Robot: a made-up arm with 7 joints.
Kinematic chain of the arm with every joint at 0, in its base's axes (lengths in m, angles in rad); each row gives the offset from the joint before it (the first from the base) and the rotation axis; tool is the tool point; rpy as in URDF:
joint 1: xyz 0 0 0.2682 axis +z
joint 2: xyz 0 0 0 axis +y
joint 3: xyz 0 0 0.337 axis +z
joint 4: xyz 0.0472 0 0 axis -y
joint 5: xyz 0.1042 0 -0.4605 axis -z
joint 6: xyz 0 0 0 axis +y
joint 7: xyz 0.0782 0 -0.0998 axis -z
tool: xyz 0 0 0 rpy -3.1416 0 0
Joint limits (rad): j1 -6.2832..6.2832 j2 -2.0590..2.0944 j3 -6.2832..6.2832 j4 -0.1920..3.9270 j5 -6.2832..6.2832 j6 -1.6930..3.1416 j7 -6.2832..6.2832
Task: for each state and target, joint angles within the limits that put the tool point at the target. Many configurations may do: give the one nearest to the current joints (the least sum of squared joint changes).
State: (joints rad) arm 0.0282 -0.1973 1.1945 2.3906 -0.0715 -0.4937 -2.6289
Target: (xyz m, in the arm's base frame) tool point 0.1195 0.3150 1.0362
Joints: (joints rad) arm -0.0453 -0.0582 1.1145 2.0591 -0.0535 -0.8391 -2.6289
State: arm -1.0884 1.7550 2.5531 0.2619 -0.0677 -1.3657 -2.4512
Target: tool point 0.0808 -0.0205 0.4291
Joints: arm -1.5700 2.0944 2.5850 -0.1828 -0.1171 -1.6930 -2.4512
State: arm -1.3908 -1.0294 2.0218 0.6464 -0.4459 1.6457 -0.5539
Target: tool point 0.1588 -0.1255 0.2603
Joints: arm -1.3532 -1.3181 1.8013 0.1456 -0.5148 1.9533 -0.5539
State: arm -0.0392 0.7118 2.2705 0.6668 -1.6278 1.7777 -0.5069
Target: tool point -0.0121 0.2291 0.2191
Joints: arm -0.3660 0.8087 2.3267 0.1143 -1.3322 2.3200 -0.5069
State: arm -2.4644 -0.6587 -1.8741 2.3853 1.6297 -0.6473 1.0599
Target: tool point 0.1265 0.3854 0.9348
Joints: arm -2.5024 -0.2037 -1.8309 2.4123 1.7222 -1.0915 1.0599
